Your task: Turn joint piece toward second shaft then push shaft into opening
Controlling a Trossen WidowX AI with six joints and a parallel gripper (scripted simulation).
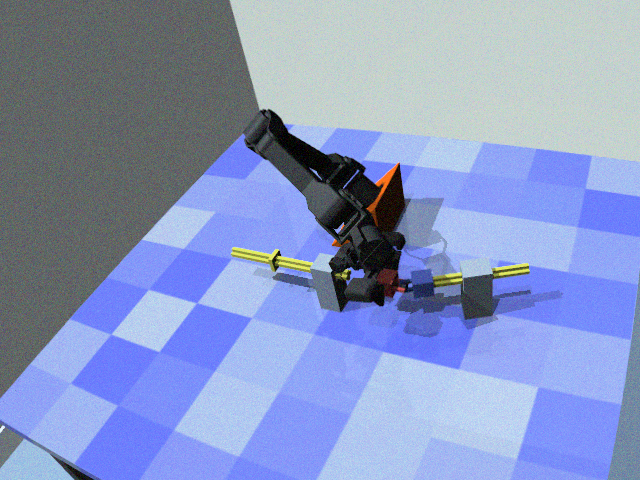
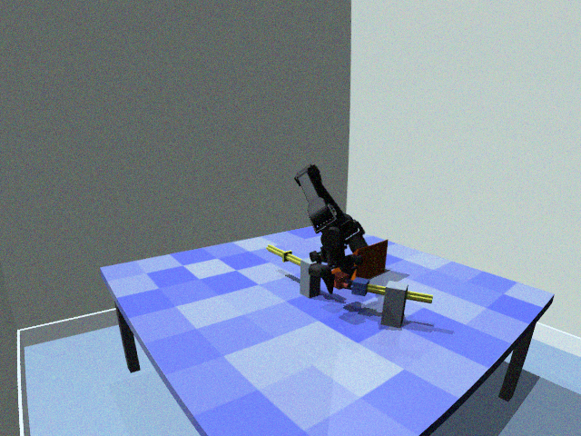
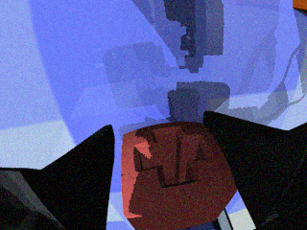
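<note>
My gripper tip is 1 cm to the right of the red square joint piece and 4 cm below it.
</note>
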